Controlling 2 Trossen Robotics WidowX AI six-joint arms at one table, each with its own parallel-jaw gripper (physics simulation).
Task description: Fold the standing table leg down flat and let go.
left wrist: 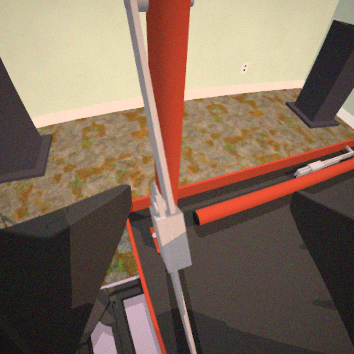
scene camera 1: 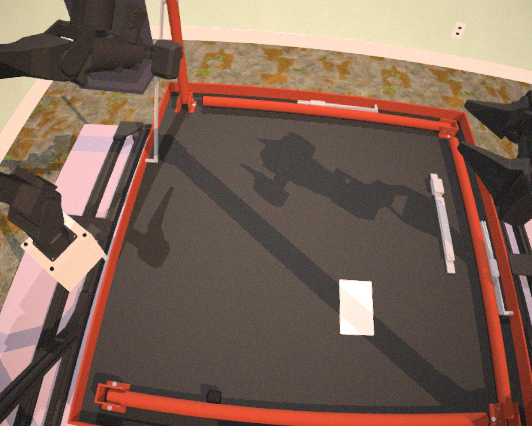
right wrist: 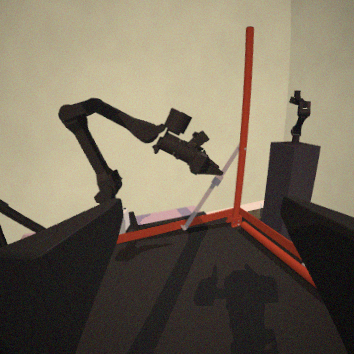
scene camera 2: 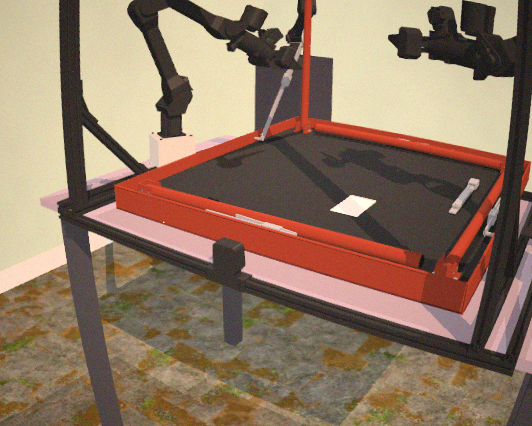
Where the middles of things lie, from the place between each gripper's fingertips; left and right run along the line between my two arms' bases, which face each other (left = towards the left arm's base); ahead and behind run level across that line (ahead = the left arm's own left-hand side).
Right now the grey sleeve (left wrist: 170, 232) is 4 cm below my left hand and 2 cm to the left of it. Round my left hand: white card (scene camera 1: 356, 311) (44 cm to the right, 35 cm behind, 22 cm below).
The white card is 35 cm below my right hand, 11 cm behind it and 4 cm to the left of it. Round my right hand: grey sleeve 49 cm to the left, 24 cm ahead, 17 cm below.
